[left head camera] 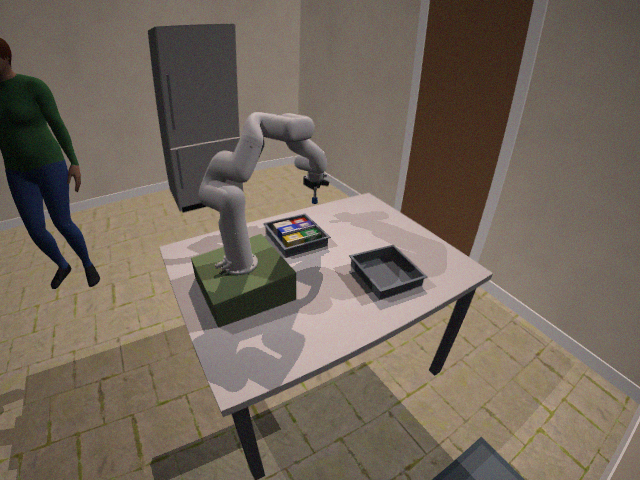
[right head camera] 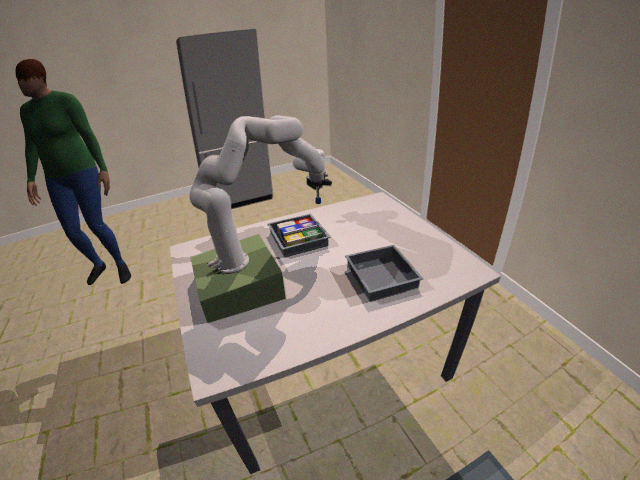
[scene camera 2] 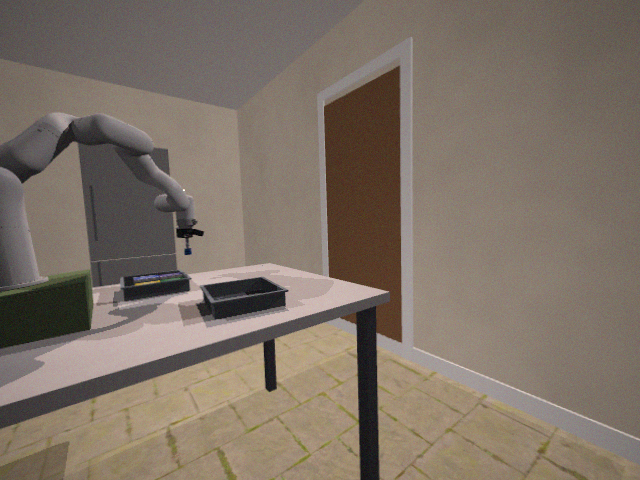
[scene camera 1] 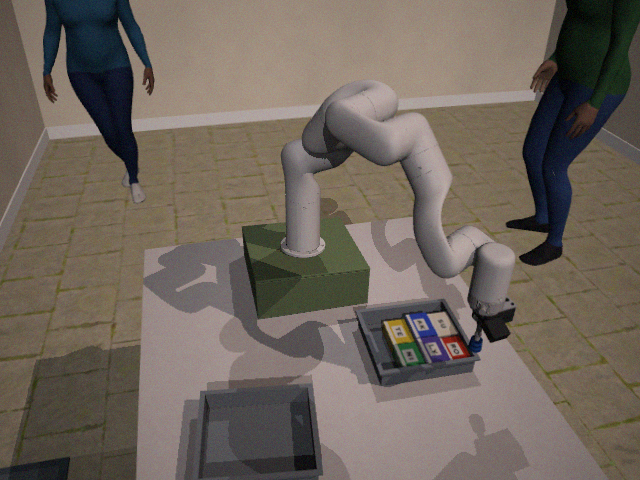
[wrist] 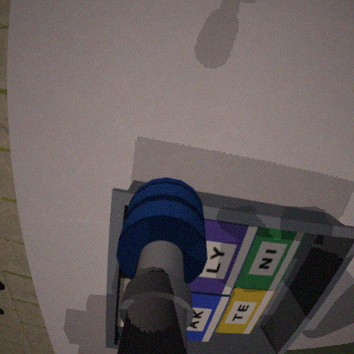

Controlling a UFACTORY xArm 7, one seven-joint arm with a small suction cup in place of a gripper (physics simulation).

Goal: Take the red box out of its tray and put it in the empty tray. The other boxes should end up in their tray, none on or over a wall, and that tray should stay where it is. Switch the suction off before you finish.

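Places are measured from the arm's base along level axes (x back, y right, z up), in millimetres.
Pixels of known places: hand at its tool point: [left head camera: 314,202] [right head camera: 318,202] [scene camera 2: 188,254] [scene camera 1: 474,348] [wrist: 165,211]; arm's base at its link origin: [left head camera: 240,264] [right head camera: 233,263] [scene camera 2: 15,286] [scene camera 1: 302,246].
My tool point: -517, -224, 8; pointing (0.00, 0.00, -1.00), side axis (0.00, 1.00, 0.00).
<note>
For each thing: its top centre in the pictures, then the offset to it from my tool point, as dx, dy, dz.
- red box at its top centre: [scene camera 1: 454,349] [left head camera: 299,221] [right head camera: 303,221] +81, -14, -84
- white box at its top centre: [scene camera 1: 442,323] [left head camera: 283,224] [right head camera: 286,224] +166, -28, -78
- blue box at its top centre: [wrist: 194,319] [scene camera 1: 420,324] [left head camera: 288,228] [right head camera: 290,228] [scene camera 2: 146,277] +175, +29, -71
- purple box at its top centre: [wrist: 215,260] [scene camera 1: 433,349] [left head camera: 304,224] [right head camera: 307,224] [scene camera 2: 170,274] +91, +42, -73
- yellow box at its top centre: [wrist: 240,312] [scene camera 1: 398,331] [left head camera: 293,236] [right head camera: 294,236] +184, +86, -84
- green box at its top centre: [wrist: 267,259] [scene camera 1: 409,355] [left head camera: 310,232] [right head camera: 312,232] +100, +99, -83
- empty tray at its top centre: [scene camera 1: 257,429] [scene camera 2: 241,287] [right head camera: 382,266] [left head camera: 387,265] +12, +498, -72
The red box [left head camera: 299,221] [right head camera: 305,221] [scene camera 1: 455,347] lies in a corner of its grey tray [left head camera: 305,247] [right head camera: 305,248] [scene camera 1: 429,373] [scene camera 2: 155,290] [wrist: 116,215]. With it lie the white box [scene camera 1: 442,322], blue box [scene camera 1: 419,324] [wrist: 200,317], purple box [scene camera 1: 435,348] [wrist: 217,255], yellow box [scene camera 1: 398,330] [wrist: 240,310] and green box [scene camera 1: 409,353] [wrist: 267,257]. My gripper [left head camera: 314,200] [right head camera: 317,200] [scene camera 1: 476,345] [scene camera 2: 187,252] [wrist: 162,220], a blue suction cup, is open, bears no box and hangs above the tray's outer side. It hides the red box in the wrist view. The empty tray [left head camera: 403,288] [right head camera: 395,290] [scene camera 1: 255,393] [scene camera 2: 250,304] stands apart.
The arm stands on a green block [left head camera: 258,299] [right head camera: 245,299] [scene camera 1: 315,291] [scene camera 2: 46,315] on the table. A person in green [left head camera: 36,124] [right head camera: 62,134] [scene camera 1: 599,51] and a person in blue [scene camera 1: 95,41] stand beyond the table. A fridge [left head camera: 201,93] [right head camera: 224,93] stands behind.
</note>
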